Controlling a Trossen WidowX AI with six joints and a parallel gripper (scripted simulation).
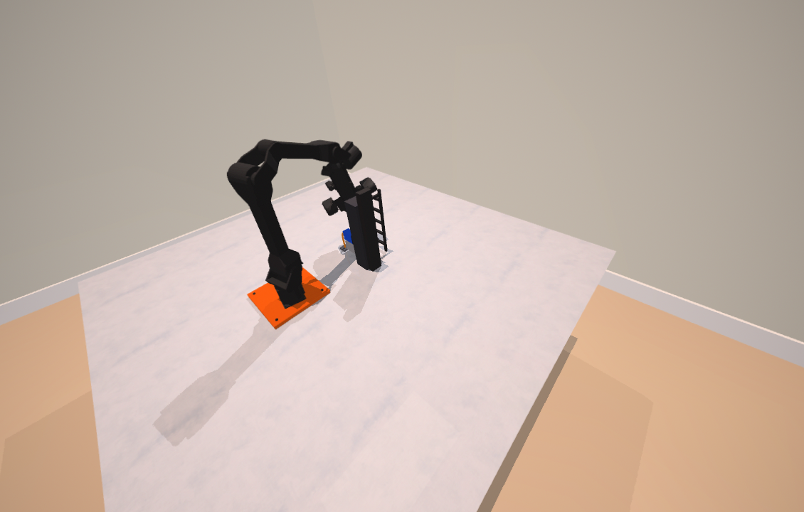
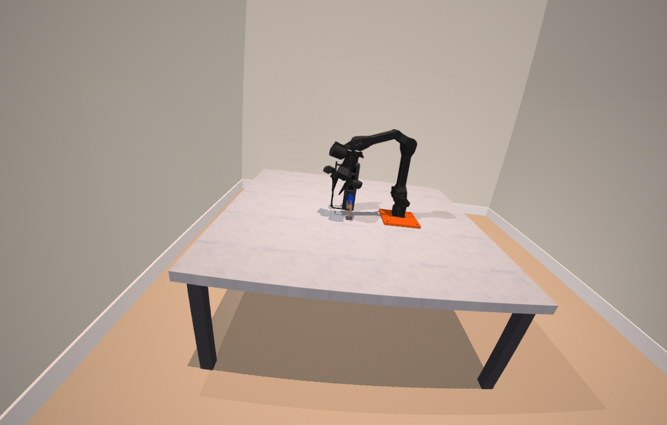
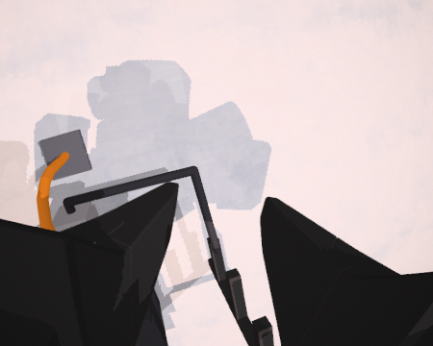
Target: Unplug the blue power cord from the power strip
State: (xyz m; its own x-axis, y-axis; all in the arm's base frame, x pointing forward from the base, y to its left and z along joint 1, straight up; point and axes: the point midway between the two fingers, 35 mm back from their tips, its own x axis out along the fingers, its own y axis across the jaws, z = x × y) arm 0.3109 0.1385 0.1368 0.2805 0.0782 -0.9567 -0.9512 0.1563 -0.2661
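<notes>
Now: the blue plug 70 mm to the right of my gripper tip, 60 mm behind it and 30 mm below it.
</notes>
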